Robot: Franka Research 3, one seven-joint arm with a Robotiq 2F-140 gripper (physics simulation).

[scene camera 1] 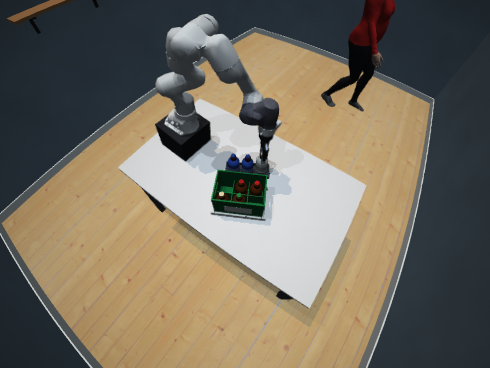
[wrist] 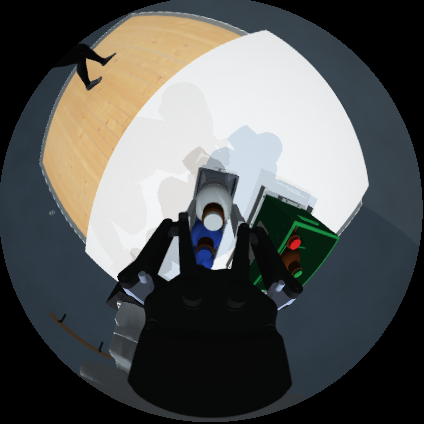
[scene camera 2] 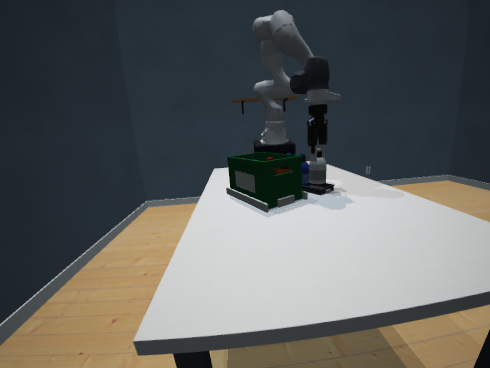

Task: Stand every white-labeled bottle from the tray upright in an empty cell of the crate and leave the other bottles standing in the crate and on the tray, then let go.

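Note:
My gripper (scene camera 1: 263,156) (scene camera 2: 318,154) (wrist: 213,208) is shut on the white-labeled bottle (scene camera 1: 261,164) (scene camera 2: 318,173) (wrist: 213,196). The bottle is upright at the end of the dark tray (scene camera 1: 268,174) (scene camera 2: 321,189) (wrist: 230,178); any gap under its base cannot be made out. Two blue bottles, one (scene camera 1: 233,162) and another (scene camera 1: 247,162) (wrist: 206,232), stand beside it in the tray. The green crate (scene camera 1: 257,210) (scene camera 2: 265,185) (wrist: 275,212) holds two red-capped bottles, a cream-capped one (scene camera 1: 221,195) and a green-capped one (scene camera 1: 239,196). Its back left and front right cells look empty in scene camera 1.
The crate stands close beside the tray, within low grey rails (scene camera 1: 239,217) (scene camera 2: 247,199) on the white table (scene camera 1: 310,225) (scene camera 2: 300,260) (wrist: 300,105). The arm's black base (scene camera 1: 184,139) is at the table's far left. A person (scene camera 1: 367,50) in red stands beyond the table.

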